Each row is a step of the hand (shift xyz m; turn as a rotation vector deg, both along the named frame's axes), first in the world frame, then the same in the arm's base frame.
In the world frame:
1: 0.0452 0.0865 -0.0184 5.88 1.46 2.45
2: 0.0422 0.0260 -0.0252 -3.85 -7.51 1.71
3: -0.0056 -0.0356 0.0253 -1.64 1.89 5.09
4: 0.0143 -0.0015 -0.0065 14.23 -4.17 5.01
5: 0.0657 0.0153 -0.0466 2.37 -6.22 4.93
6: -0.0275 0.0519 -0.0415 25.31 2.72 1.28
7: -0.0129 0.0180 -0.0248 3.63 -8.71 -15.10
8: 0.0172 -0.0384 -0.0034 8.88 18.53 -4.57
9: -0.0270 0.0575 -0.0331 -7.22 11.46 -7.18
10: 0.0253 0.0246 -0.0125 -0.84 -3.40 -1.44
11: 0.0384 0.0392 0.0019 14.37 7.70 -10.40
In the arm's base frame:
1: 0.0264 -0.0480 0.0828 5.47 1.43 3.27
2: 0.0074 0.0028 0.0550 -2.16 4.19 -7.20
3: 0.0107 0.0240 -0.0353 3.64 -3.12 -3.02
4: 0.0021 0.0094 0.0125 10.99 10.13 4.66
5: 0.0005 0.0267 0.0775 4.09 5.83 -4.22
6: -0.0386 -0.0526 0.0303 15.29 10.42 17.53
7: -0.0237 -0.0186 0.0141 -12.08 11.27 6.63
8: -0.0010 0.0419 -0.0054 4.71 -10.61 17.56
9: -0.0304 -0.0582 0.0286 -7.53 -12.46 4.81
10: 0.0083 -0.0063 0.0359 -2.30 2.65 -1.42
11: 0.0301 -0.0140 0.0438 0.80 2.18 19.20

